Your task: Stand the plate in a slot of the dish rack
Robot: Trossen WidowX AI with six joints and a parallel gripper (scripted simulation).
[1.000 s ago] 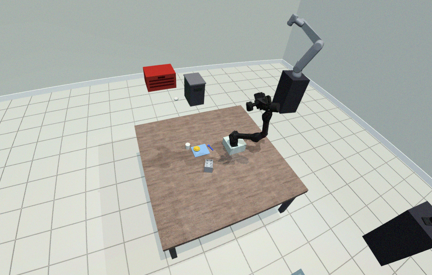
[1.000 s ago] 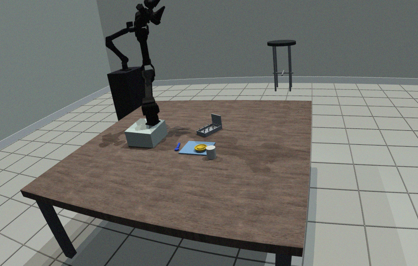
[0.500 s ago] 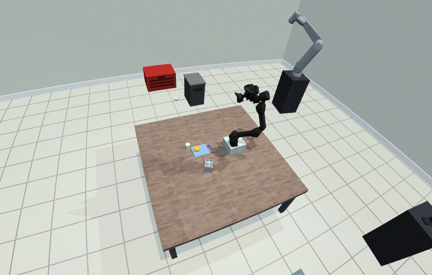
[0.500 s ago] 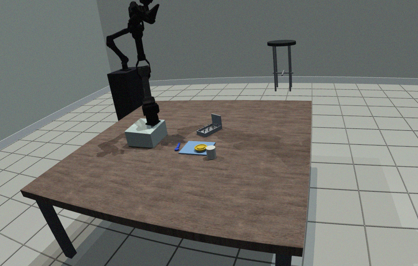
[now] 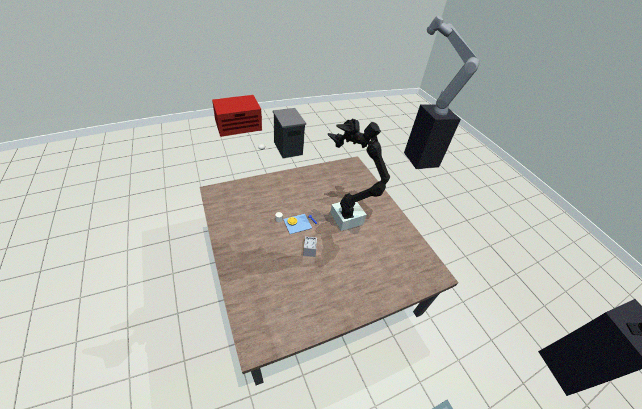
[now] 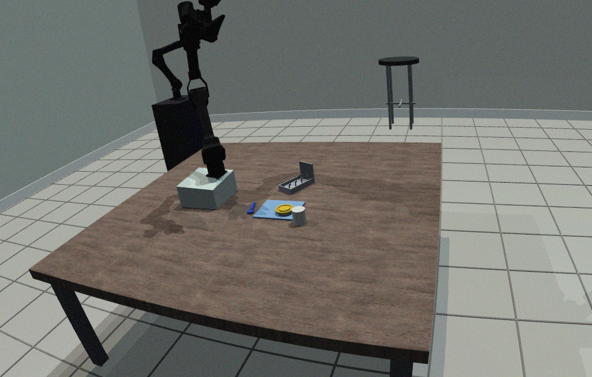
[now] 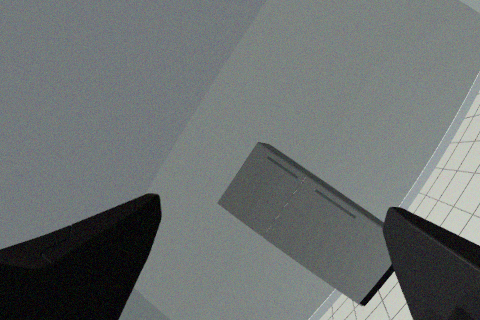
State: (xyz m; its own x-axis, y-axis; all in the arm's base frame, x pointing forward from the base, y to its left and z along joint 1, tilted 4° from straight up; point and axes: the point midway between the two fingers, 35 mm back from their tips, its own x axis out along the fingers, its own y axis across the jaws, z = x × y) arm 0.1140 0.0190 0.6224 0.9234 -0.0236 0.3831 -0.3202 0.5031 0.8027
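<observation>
Right now my gripper tip is 16 cm short of the yellow plate, 6 cm to the left of it and 70 cm above it. The rest, counted from my gripper tip: grey dish rack: 9 cm ahead, 16 cm to the left, 69 cm below; then blue mat: 13 cm ahead, 4 cm to the right, 71 cm below; then white cup: 24 cm ahead, 10 cm to the right, 69 cm below.
</observation>
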